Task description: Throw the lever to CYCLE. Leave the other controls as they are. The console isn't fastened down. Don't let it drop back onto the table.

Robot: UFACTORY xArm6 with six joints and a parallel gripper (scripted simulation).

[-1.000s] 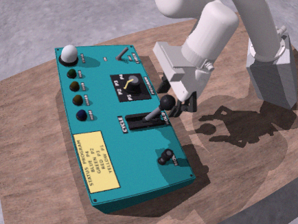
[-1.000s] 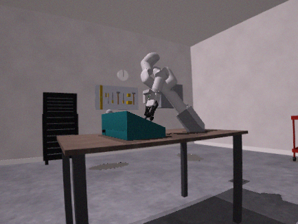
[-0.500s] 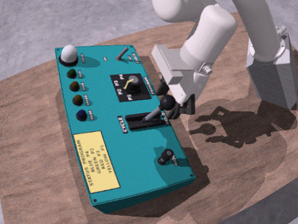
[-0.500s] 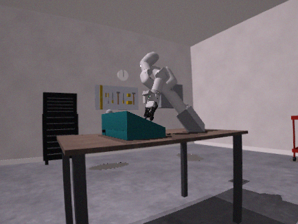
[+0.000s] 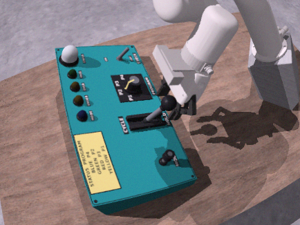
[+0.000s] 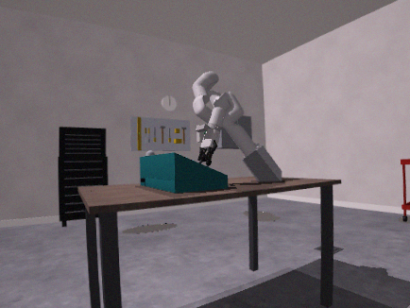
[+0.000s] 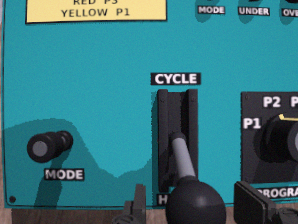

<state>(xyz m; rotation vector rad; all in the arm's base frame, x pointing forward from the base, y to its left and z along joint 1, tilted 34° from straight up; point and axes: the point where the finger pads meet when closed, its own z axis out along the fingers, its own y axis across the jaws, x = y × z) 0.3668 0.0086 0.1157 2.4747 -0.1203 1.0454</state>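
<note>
Now: the black ball-topped lever 30 mm ahead of my hand, 10 mm to the right of it and 20 mm below it. The rest, counted from my hand: teal console: 70 mm ahead, 80 mm to the right, 60 mm below; then mode toggle: 80 mm ahead, 100 mm to the left, 30 mm below; then program dial: 30 mm ahead, 130 mm to the right, 30 mm below.
</note>
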